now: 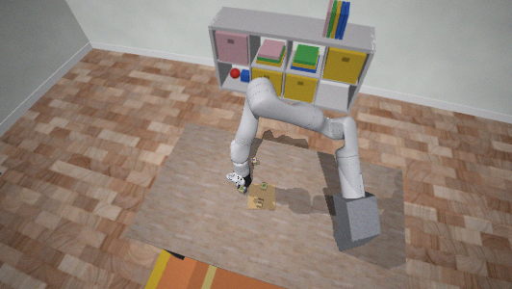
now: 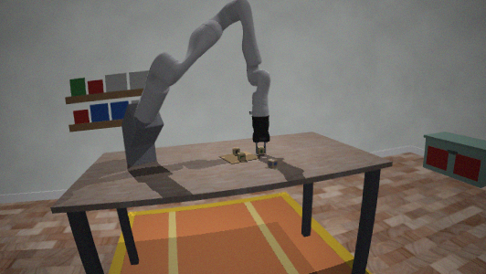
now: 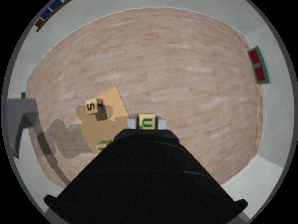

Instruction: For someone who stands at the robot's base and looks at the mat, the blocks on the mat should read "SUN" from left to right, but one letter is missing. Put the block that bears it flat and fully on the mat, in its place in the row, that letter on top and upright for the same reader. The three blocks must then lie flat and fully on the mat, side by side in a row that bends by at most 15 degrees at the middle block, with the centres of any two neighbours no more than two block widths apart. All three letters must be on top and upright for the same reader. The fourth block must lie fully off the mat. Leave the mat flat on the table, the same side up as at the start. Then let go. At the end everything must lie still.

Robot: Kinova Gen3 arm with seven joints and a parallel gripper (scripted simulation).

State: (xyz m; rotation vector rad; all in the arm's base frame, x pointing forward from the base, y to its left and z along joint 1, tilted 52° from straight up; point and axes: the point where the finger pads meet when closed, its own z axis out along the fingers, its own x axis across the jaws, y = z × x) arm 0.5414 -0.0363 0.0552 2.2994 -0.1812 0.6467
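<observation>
The tan mat lies 100 mm behind my hand, 20 mm to the left of it and 20 mm below it.
</observation>
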